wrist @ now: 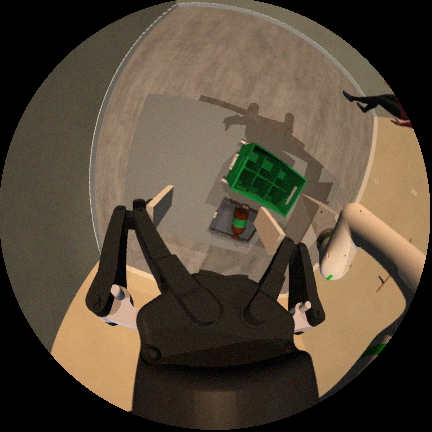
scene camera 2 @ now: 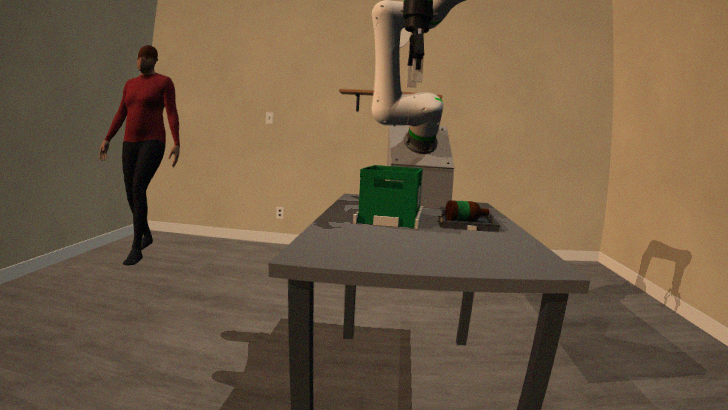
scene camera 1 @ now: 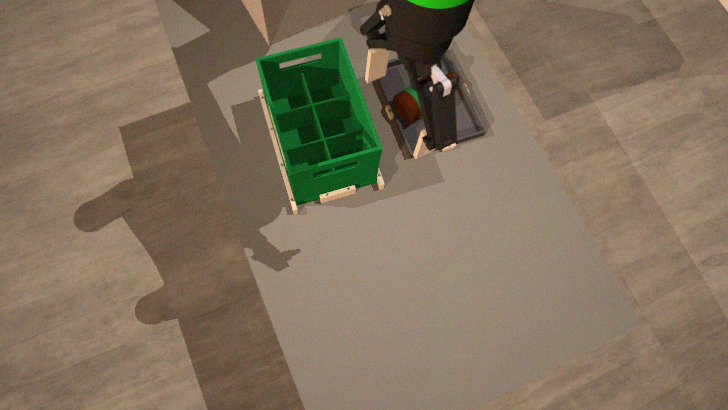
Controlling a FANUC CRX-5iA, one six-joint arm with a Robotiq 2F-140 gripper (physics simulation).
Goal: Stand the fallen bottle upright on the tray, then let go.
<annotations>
my gripper: wrist 215, 205; scene camera 2; scene camera 1
same spot on my gripper: (scene camera 2: 415, 61) = (scene camera 1: 422, 140)
</annotations>
